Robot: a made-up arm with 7 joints.
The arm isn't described. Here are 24 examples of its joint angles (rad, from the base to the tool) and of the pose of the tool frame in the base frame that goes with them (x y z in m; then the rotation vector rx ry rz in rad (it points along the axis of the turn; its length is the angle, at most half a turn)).
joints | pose
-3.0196 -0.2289 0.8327 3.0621 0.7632 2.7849 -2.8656 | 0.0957 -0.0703 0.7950 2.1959 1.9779 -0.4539
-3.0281 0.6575 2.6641 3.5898 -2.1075 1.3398 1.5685 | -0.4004 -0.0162 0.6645 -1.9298 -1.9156 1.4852
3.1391 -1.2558 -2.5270 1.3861 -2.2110 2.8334 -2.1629 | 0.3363 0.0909 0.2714 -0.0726 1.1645 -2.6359
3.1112 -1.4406 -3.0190 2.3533 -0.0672 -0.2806 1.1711 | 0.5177 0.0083 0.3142 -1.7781 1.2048 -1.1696
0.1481 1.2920 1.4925 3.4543 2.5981 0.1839 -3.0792 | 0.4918 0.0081 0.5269 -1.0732 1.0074 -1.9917
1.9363 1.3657 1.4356 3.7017 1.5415 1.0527 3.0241 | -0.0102 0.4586 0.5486 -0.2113 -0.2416 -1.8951
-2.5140 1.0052 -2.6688 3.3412 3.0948 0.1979 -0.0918 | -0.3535 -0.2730 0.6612 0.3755 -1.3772 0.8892
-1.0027 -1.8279 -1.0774 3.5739 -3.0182 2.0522 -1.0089 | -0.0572 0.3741 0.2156 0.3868 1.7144 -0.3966
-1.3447 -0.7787 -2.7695 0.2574 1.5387 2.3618 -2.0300 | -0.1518 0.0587 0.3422 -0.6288 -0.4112 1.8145
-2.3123 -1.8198 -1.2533 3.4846 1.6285 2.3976 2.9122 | 0.3468 0.2282 0.3602 0.5608 0.5794 -2.9384
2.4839 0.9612 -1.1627 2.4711 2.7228 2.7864 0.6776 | -0.2772 0.2765 0.6091 0.4555 2.1981 -1.9233
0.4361 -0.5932 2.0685 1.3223 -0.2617 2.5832 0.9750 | -0.2329 0.1287 0.4706 1.3847 0.7499 1.0094
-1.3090 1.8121 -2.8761 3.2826 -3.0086 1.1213 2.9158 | 0.1490 -0.4515 0.2045 1.6023 2.3158 0.3237
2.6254 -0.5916 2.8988 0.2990 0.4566 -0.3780 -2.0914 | 0.1158 -0.1694 0.2729 2.6267 1.3396 -0.3759
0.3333 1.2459 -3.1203 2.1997 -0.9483 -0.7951 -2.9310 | 0.3650 0.0481 0.7122 1.3189 -0.2441 2.3510
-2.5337 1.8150 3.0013 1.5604 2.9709 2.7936 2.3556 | -0.3060 -0.2370 0.5450 -2.3690 -1.7484 0.1610
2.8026 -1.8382 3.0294 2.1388 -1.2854 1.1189 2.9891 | 0.2884 -0.1733 0.0264 0.9470 -1.8544 0.8460
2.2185 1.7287 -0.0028 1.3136 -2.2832 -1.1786 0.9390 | -0.1242 0.0606 0.1374 0.1989 -2.1306 1.8715
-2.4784 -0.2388 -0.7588 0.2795 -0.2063 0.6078 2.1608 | -0.1979 0.0093 0.3699 2.5817 1.5648 0.1350
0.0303 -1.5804 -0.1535 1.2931 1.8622 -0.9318 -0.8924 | -0.1809 -0.1291 0.6573 -0.0040 1.4189 -1.9252
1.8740 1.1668 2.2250 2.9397 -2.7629 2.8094 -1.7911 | -0.1100 0.3874 0.5301 -0.2423 2.5151 -0.8377
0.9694 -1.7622 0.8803 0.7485 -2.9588 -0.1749 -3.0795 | -0.1694 0.0834 0.5404 -0.5458 -1.2592 -2.1780
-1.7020 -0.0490 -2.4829 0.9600 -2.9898 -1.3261 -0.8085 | -0.1051 0.1616 0.4833 2.6835 -0.4006 0.1512
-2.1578 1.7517 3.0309 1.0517 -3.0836 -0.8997 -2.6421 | -0.0466 -0.1064 0.6138 -1.3171 -0.2524 -1.2847
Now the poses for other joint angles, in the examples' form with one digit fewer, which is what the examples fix.
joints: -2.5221 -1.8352 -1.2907 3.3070 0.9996 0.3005 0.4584
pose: 0.428 0.229 0.227 -0.333 1.584 0.534
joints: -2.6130 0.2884 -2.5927 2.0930 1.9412 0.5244 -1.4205
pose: 0.039 0.190 0.876 -0.465 -0.801 -1.310
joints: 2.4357 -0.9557 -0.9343 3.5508 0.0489 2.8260 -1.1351
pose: 0.239 -0.213 0.629 -0.720 -1.698 -1.263
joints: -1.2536 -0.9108 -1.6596 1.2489 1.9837 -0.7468 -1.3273
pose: -0.318 0.094 0.420 -1.498 -2.238 0.616
